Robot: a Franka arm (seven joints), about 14 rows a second.
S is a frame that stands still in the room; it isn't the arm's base.
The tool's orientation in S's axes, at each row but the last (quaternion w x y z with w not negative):
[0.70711, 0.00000, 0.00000, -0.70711]
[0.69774, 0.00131, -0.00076, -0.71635]
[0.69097, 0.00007, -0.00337, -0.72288]
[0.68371, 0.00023, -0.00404, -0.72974]
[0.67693, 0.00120, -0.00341, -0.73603]
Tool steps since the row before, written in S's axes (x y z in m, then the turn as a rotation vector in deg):
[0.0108, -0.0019, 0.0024, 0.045, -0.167, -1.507]
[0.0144, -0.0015, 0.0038, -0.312, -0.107, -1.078]
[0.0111, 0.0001, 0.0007, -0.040, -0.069, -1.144]
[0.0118, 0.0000, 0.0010, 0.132, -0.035, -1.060]
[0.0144, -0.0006, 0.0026, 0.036, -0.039, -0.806]
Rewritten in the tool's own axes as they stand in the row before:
[0.0019, 0.0108, 0.0024, 0.167, 0.045, -1.507]
[0.0011, 0.0144, 0.0038, 0.116, -0.312, -1.077]
[-0.0006, 0.0111, 0.0006, 0.066, -0.043, -1.144]
[-0.0008, 0.0118, 0.0009, 0.021, 0.127, -1.061]
[-0.0006, 0.0144, 0.0025, 0.034, 0.034, -0.806]

